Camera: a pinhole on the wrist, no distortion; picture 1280 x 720 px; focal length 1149.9 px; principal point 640.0 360.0 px. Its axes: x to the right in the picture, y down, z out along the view. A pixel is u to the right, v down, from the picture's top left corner.
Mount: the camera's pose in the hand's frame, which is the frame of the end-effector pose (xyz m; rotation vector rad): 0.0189 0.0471 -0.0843 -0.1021 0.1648 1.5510
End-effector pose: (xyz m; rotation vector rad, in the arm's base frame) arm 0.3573 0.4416 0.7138 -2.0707 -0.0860 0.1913
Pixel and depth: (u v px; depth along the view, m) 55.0 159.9 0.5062
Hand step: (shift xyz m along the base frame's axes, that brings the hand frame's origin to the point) 0.0468 0.4692 -0.1216
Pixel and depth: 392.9 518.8 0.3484
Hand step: -0.0632 0.2174 -0.1575
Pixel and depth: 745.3 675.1 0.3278
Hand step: -0.0995 0.1312 -0.2240
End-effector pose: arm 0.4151 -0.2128 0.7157 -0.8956 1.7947 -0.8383
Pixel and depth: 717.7 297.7 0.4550
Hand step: 0.2802 -0.0332 -0.2755
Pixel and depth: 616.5 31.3 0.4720
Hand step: 0.2733 -0.1498 -0.2968
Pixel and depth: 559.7 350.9 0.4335
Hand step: 0.2914 -0.0440 -0.2092
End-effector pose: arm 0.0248 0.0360 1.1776 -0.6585 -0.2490 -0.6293
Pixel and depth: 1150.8 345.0 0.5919
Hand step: 0.2831 0.5140 0.1714
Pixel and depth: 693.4 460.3 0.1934
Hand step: 0.0605 0.1172 0.0414
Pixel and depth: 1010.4 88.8 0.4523
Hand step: 0.2711 0.3073 0.1845
